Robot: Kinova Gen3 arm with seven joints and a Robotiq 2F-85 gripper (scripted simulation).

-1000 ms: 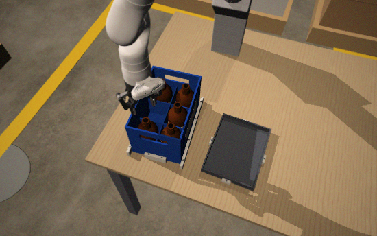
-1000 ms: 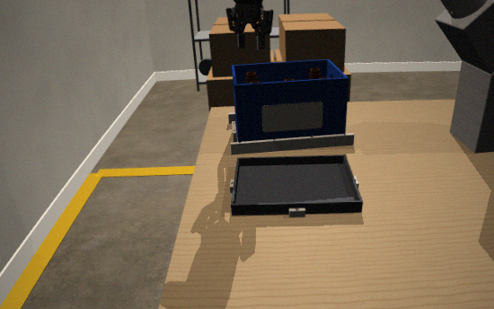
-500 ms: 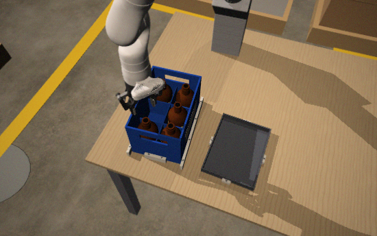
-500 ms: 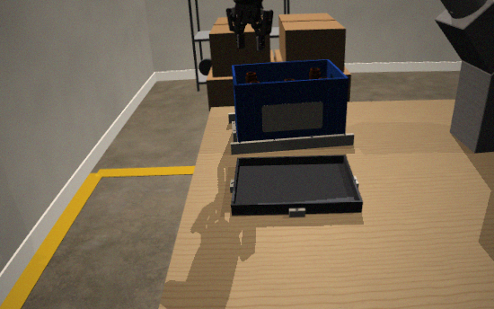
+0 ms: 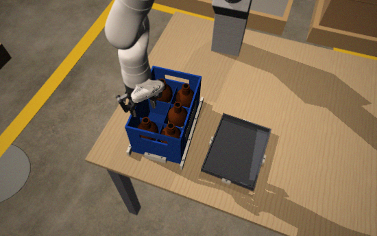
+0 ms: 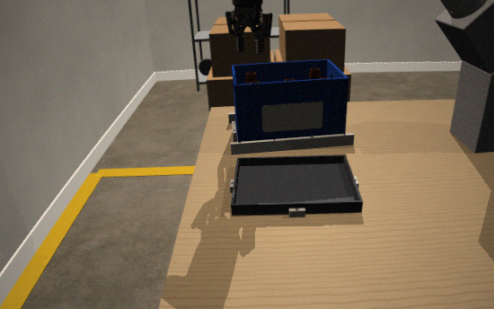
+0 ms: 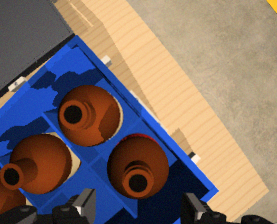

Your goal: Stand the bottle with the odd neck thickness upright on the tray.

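Now: the blue crate 100 mm behind my hand, 10 mm to the left of it and 150 mm below it. Also, from my hand: dark grey tray 150 mm behind, 290 mm to the left, 220 mm below.
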